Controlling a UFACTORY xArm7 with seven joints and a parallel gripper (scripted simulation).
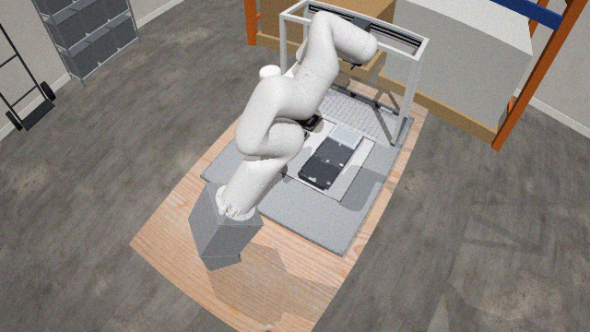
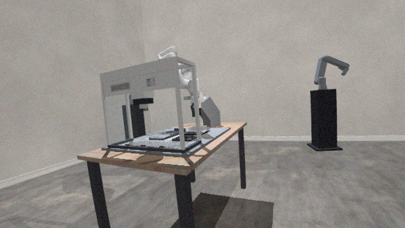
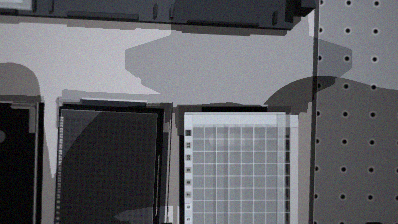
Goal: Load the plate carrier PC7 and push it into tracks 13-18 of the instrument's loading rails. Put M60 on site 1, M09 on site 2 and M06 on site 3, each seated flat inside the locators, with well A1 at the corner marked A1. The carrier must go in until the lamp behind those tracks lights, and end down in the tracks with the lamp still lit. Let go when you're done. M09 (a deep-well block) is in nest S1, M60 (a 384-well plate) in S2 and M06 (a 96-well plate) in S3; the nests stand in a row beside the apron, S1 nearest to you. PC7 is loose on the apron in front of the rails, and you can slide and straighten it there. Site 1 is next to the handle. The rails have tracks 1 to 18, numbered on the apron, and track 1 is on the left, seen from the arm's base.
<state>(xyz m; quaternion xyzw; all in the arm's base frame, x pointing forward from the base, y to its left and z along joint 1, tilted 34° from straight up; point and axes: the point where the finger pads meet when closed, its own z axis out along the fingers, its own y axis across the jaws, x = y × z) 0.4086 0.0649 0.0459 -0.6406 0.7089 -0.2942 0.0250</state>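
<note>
The 96-well plate M06 lies 110 mm below my hand. The rest, counted from my hand: dark plate carrier PC7 (60 mm ahead, 230 mm to the right, 130 mm below); white apron (70 mm ahead, 140 mm to the right, 150 mm below); deep-well block M09 (100 mm ahead, 30 mm to the right, 130 mm below).
</note>
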